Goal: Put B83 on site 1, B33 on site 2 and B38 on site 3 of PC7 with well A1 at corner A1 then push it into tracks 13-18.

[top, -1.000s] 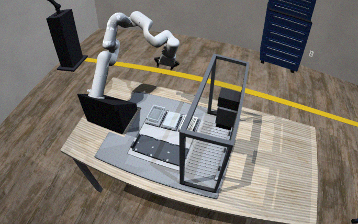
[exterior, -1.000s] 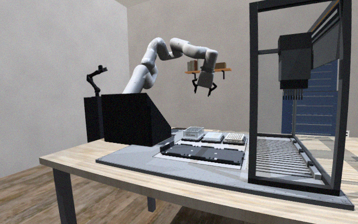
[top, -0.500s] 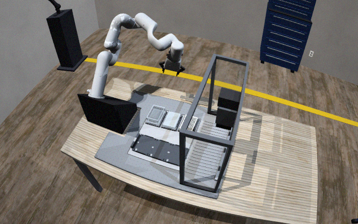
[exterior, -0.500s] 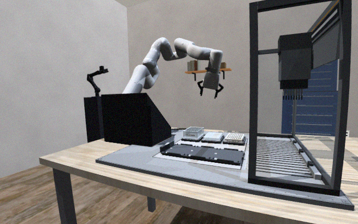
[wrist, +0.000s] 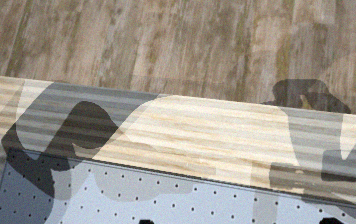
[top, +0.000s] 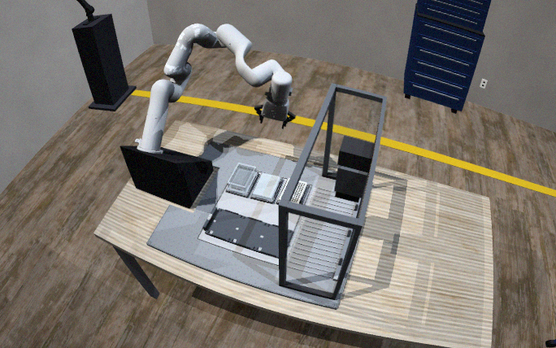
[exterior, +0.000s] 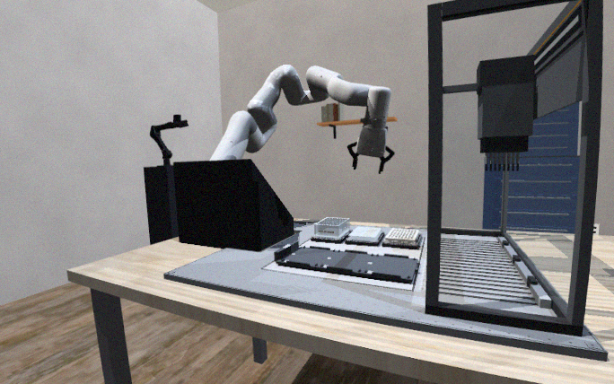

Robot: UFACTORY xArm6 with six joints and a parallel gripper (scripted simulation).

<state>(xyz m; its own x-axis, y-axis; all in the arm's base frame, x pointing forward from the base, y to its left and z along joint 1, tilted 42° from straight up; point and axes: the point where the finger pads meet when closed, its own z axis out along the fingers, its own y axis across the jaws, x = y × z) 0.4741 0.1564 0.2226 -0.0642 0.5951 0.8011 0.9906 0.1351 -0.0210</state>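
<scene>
The nest s3 is 13 cm ahead of my hand, 18 cm to the right of it and 21 cm below it. From my hand the other things lie so: nest s2 (2 cm ahead, 18 cm to the right, 21 cm below); deep-well block B83 (9 cm behind, 17 cm to the right, 19 cm below); dark carrier PC7 (1 cm ahead, 41 cm to the right, 20 cm below).
</scene>
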